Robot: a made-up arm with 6 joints. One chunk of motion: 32 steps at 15 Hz.
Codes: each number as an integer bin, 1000 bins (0 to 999) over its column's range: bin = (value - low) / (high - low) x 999, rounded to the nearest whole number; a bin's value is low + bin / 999 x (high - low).
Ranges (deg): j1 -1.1..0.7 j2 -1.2..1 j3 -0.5..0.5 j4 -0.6..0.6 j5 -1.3..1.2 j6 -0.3..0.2
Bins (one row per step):
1: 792 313 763 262 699 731
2: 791 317 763 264 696 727
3: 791 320 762 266 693 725
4: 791 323 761 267 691 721
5: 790 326 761 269 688 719
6: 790 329 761 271 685 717
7: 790 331 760 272 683 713
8: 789 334 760 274 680 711
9: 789 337 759 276 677 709
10: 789 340 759 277 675 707
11: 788 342 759 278 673 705
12: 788 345 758 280 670 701
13: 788 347 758 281 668 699
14: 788 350 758 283 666 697
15: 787 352 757 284 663 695
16: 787 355 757 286 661 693
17: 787 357 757 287 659 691
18: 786 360 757 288 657 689
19: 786 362 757 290 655 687
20: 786 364 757 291 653 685
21: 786 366 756 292 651 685
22: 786 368 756 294 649 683
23: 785 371 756 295 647 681
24: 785 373 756 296 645 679
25: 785 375 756 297 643 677
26: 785 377 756 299 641 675
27: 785 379 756 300 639 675
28: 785 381 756 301 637 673
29: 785 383 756 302 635 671
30: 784 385 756 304 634 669
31: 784 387 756 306 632 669
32: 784 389 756 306 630 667
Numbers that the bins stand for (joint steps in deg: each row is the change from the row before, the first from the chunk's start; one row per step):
1: 0.327 -0.511 0.264 -0.285 0.449 0.066
2: 0.325 -0.502 0.264 -0.283 0.442 0.064
3: 0.325 -0.495 0.263 -0.280 0.434 0.063
4: 0.325 -0.489 0.262 -0.279 0.429 0.061
5: 0.323 -0.482 0.262 -0.277 0.422 0.060
6: 0.323 -0.475 0.262 -0.274 0.414 0.059
7: 0.323 -0.471 0.261 -0.273 0.409 0.057
8: 0.322 -0.464 0.261 -0.271 0.402 0.056
9: 0.322 -0.458 0.260 -0.268 0.394 0.055
10: 0.322 -0.451 0.260 -0.267 0.389 0.054
11: 0.320 -0.447 0.260 -0.266 0.384 0.053
12: 0.320 -0.440 0.259 -0.264 0.377 0.051
13: 0.320 -0.436 0.259 -0.262 0.372 0.050
14: 0.320 -0.429 0.259 -0.260 0.367 0.049
15: 0.318 -0.425 0.258 -0.259 0.359 0.048
16: 0.318 -0.418 0.258 -0.256 0.354 0.047
17: 0.318 -0.414 0.258 -0.255 0.349 0.046
18: 0.316 -0.407 0.258 -0.254 0.344 0.045
19: 0.316 -0.403 0.258 -0.252 0.339 0.044
20: 0.316 -0.398 0.258 -0.250 0.334 0.043
21: 0.316 -0.394 0.257 -0.249 0.329 0.043
22: 0.316 -0.390 0.257 -0.247 0.324 0.042
23: 0.314 -0.383 0.257 -0.246 0.319 0.041
24: 0.314 -0.379 0.257 -0.244 0.314 0.040
25: 0.314 -0.374 0.257 -0.243 0.309 0.039
26: 0.314 -0.370 0.257 -0.241 0.304 0.038
27: 0.314 -0.365 0.257 -0.240 0.299 0.038
28: 0.314 -0.361 0.257 -0.238 0.294 0.037
29: 0.314 -0.357 0.257 -0.237 0.289 0.036
30: 0.313 -0.352 0.257 -0.235 0.287 0.035
31: 0.313 -0.348 0.257 -0.232 0.282 0.035
32: 0.313 -0.343 0.257 -0.232 0.277 0.034

